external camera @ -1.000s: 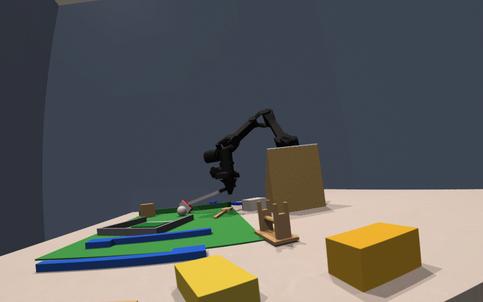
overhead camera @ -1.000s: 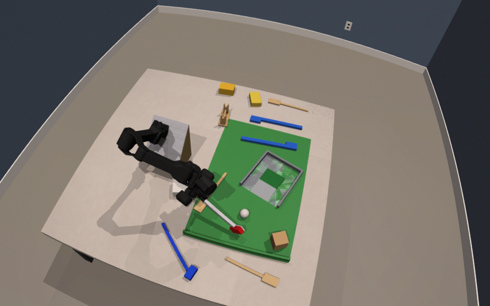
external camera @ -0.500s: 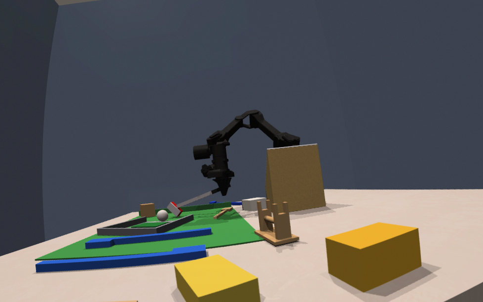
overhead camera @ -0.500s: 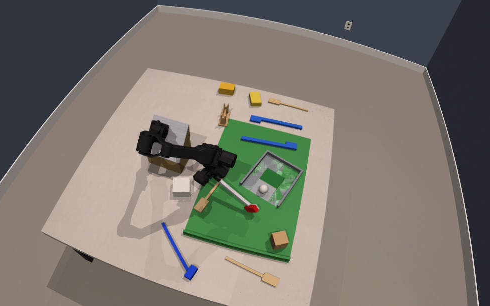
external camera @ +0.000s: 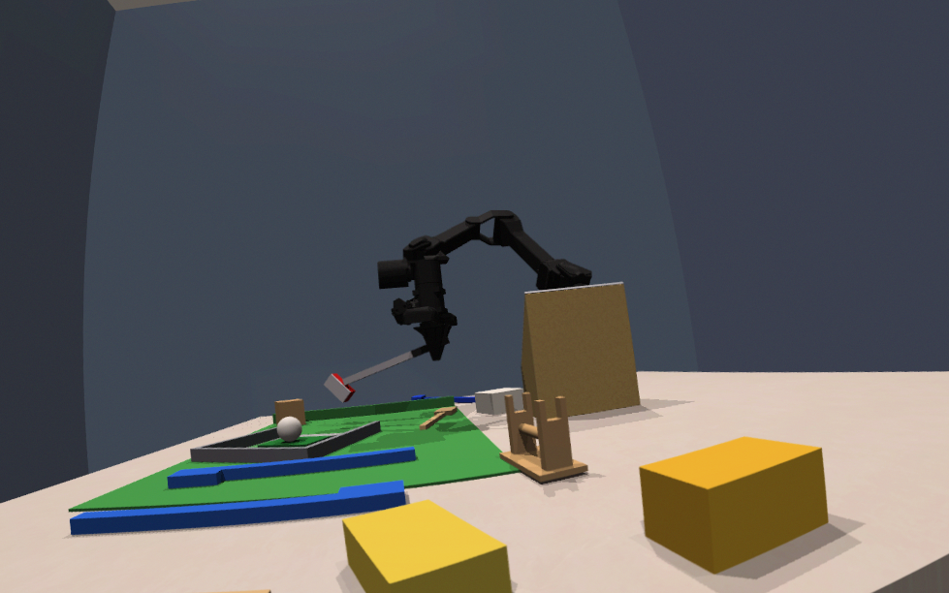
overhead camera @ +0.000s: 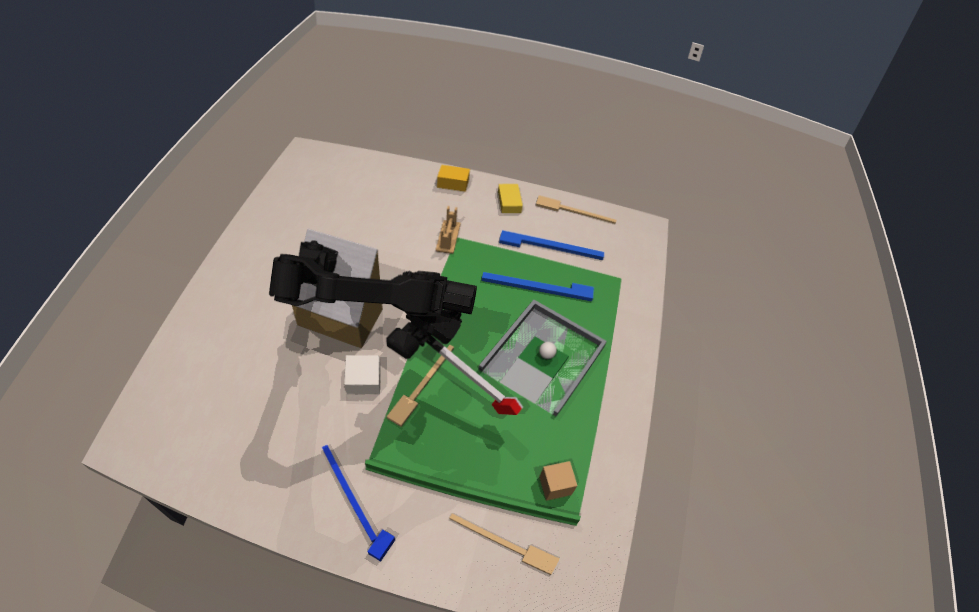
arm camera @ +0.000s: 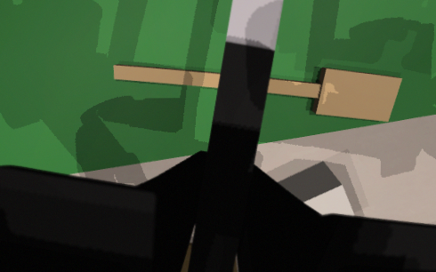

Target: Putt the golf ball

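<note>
Now: gripper tip 120 mm short of the red putter and 30 mm to the left of it. From my gripper tip the other things lie so: white golf ball: 260 mm ahead, 150 mm to the left, 90 mm below; white block: 130 mm behind, 80 mm to the right, 100 mm below; green mat: 180 mm ahead, 100 mm to the left, 120 mm below.
</note>
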